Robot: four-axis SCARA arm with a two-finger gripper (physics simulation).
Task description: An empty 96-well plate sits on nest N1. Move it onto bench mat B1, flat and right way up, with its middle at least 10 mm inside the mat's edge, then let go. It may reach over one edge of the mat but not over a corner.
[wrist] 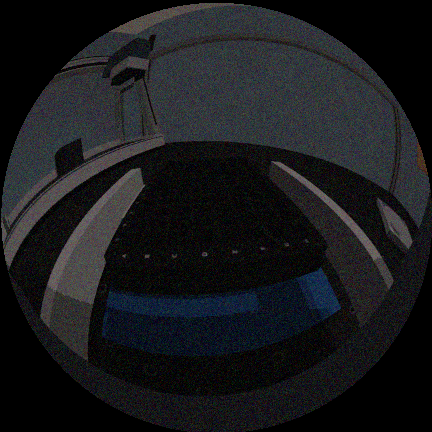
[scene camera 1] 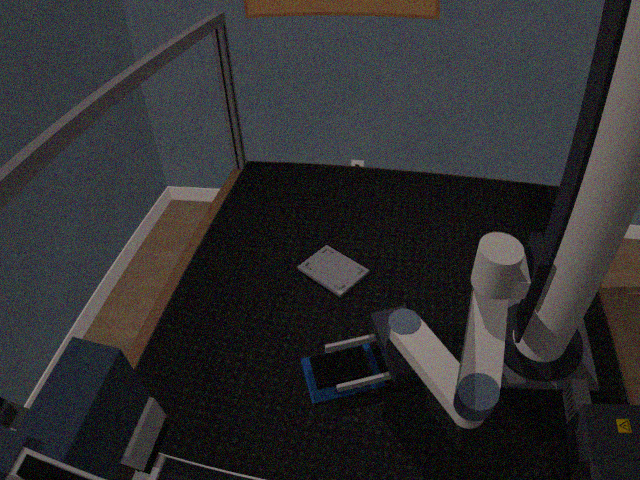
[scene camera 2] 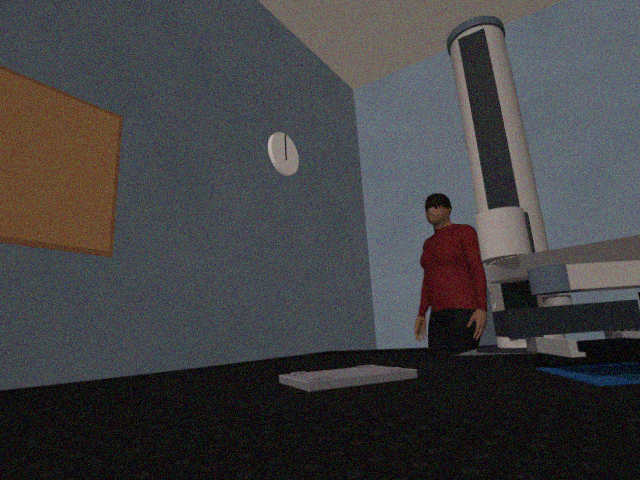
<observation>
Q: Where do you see a blue bench mat B1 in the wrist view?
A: At 216, 323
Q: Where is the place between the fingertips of my gripper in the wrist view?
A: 205, 172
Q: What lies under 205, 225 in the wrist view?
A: A black 96-well plate.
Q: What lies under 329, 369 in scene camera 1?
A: A black 96-well plate.
</observation>
